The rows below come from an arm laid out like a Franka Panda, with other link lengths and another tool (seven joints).
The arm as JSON. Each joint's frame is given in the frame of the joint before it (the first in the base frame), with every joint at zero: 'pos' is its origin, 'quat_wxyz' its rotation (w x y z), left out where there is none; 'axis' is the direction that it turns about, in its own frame. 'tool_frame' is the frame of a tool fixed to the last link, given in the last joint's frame.
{
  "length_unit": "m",
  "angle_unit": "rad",
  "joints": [
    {
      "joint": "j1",
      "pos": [
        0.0,
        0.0,
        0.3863
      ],
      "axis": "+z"
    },
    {
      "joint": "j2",
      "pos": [
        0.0,
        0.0,
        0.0
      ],
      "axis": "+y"
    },
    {
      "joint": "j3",
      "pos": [
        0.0,
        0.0,
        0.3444
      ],
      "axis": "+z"
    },
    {
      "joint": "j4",
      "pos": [
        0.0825,
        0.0,
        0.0
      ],
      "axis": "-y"
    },
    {
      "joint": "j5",
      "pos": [
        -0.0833,
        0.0,
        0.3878
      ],
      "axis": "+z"
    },
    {
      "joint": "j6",
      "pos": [
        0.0,
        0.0,
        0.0
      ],
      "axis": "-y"
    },
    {
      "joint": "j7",
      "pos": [
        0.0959,
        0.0,
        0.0
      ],
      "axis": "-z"
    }
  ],
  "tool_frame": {
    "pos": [
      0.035,
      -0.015,
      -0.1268
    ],
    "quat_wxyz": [
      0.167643,
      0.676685,
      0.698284,
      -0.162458
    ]
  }
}
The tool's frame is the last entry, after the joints.
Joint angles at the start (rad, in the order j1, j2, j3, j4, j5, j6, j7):
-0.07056 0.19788 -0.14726 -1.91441 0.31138 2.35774 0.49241
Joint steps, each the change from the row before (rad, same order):
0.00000 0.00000 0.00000 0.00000 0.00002 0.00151 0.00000
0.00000 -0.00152 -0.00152 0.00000 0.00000 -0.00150 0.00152
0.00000 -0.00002 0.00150 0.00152 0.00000 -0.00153 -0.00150
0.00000 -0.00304 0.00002 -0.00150 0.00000 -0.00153 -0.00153
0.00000 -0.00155 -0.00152 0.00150 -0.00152 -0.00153 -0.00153
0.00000 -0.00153 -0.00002 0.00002 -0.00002 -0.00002 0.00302
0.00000 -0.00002 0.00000 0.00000 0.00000 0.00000 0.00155
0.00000 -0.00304 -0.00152 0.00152 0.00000 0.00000 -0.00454
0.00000 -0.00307 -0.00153 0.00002 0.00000 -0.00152 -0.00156
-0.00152 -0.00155 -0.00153 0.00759 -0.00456 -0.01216 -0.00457
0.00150 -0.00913 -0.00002 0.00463 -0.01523 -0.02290 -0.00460
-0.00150 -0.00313 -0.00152 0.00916 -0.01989 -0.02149 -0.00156
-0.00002 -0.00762 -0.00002 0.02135 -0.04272 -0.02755 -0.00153
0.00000 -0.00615 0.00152 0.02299 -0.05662 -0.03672 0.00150
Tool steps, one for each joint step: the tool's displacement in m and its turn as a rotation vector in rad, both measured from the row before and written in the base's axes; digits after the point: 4 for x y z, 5 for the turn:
0.0001 -0.0001 0.0002 -0.00052 -0.00137 -0.00037
-0.0006 -0.0008 0.0008 0.00059 0.00005 -0.00258
0.0005 0.0010 0.0006 0.00007 -0.00034 0.00329
-0.0007 0.0002 0.0010 0.00020 -0.00038 0.00179
-0.0001 -0.0009 0.0017 -0.00191 -0.00150 0.00113
-0.0003 0.0000 0.0010 0.00078 -0.00114 -0.00286
-0.0001 0.0000 0.0000 0.00047 0.00018 -0.00146
-0.0001 -0.0009 0.0029 -0.00220 -0.00507 0.00284
-0.0006 -0.0008 0.0019 -0.00044 -0.00189 0.00033
0.0003 -0.0014 0.0034 -0.00296 0.00241 0.00663
-0.0012 0.0021 0.0055 -0.00795 0.00972 0.01862
-0.0005 -0.0012 0.0043 -0.01264 0.01154 0.01283
0.0014 -0.0001 0.0132 -0.03369 0.00589 0.02678
0.0008 0.0005 0.0122 -0.04354 0.01806 0.03061

